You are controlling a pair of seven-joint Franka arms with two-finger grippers.
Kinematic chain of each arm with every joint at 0, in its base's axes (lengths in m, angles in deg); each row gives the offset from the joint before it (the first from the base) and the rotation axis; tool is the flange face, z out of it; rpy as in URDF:
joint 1: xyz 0 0 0.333 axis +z
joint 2: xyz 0 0 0 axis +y
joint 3: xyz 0 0 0.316 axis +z
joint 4: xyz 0.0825 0 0 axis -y
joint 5: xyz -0.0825 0 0.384 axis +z
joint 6: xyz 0 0 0 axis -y
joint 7: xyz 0.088 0 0 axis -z
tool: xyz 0 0 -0.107 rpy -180 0 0
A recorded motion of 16 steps. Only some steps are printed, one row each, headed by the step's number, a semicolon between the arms.
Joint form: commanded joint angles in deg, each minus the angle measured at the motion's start. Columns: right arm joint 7, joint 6, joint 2, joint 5, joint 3, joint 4, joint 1; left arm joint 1, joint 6, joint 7, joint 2, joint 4, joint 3, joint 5.
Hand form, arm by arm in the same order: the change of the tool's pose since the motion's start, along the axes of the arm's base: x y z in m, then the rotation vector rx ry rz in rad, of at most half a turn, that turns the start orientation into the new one. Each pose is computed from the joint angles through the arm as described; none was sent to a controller.
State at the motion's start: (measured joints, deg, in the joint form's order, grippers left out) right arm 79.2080 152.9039 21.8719 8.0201 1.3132 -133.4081 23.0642; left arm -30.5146 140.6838 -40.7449 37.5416 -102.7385 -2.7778 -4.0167
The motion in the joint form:
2: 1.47 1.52 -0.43 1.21 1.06 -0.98 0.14; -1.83 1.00 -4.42 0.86 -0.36 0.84 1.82
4: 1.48 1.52 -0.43 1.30 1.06 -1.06 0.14; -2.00 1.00 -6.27 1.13 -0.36 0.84 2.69
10: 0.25 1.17 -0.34 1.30 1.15 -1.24 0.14; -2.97 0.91 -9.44 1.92 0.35 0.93 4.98
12: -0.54 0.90 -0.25 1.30 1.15 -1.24 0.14; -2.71 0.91 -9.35 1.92 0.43 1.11 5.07
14: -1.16 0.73 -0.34 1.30 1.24 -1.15 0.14; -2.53 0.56 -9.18 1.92 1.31 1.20 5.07
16: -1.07 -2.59 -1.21 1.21 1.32 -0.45 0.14; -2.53 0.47 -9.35 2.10 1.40 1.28 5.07
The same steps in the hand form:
2: -0.0071 0.0077 0.0006 0.0161 -0.0086 -0.0269; -0.0089 -0.0085 -0.0110 0.0285 -0.0090 0.0329
4: -0.0076 0.0074 0.0002 0.0160 -0.0071 -0.0285; -0.0106 -0.0097 -0.0140 0.0395 -0.0094 0.0502
10: -0.0101 0.0073 -0.0021 0.0141 0.0020 -0.0052; -0.0148 -0.0192 -0.0184 0.0623 -0.0212 0.0588
12: -0.0108 0.0071 -0.0033 0.0130 0.0072 0.0089; -0.0116 -0.0154 -0.0179 0.0639 -0.0240 0.0630
14: -0.0106 0.0082 -0.0022 0.0147 0.0068 0.0213; -0.0058 -0.0156 -0.0124 0.0594 -0.0320 0.0650
16: -0.0103 0.0105 0.0047 0.0089 0.0370 0.0269; -0.0055 -0.0148 -0.0140 0.0620 -0.0298 0.0689

